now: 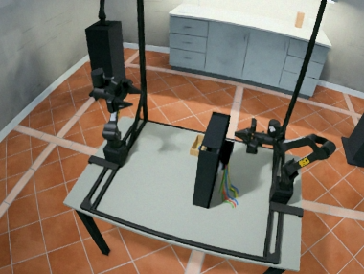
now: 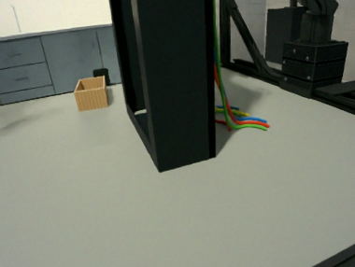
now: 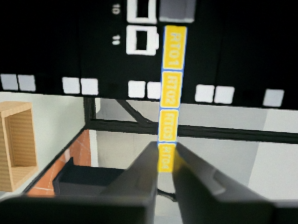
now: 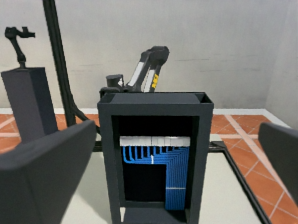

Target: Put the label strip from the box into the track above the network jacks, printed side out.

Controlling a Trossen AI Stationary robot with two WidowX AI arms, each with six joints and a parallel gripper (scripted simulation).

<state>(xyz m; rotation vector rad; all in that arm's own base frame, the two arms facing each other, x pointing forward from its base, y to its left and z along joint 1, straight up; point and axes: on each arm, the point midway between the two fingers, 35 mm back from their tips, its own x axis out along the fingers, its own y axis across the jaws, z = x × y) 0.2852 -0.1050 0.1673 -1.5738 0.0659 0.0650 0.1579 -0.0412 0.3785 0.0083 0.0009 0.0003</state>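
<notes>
The yellow label strip lies 3 cm ahead of my left hand and 3 cm to the right of it. The rest, counted from my left hand: small box (12 cm behind, 21 cm to the right, 27 cm below).
</notes>
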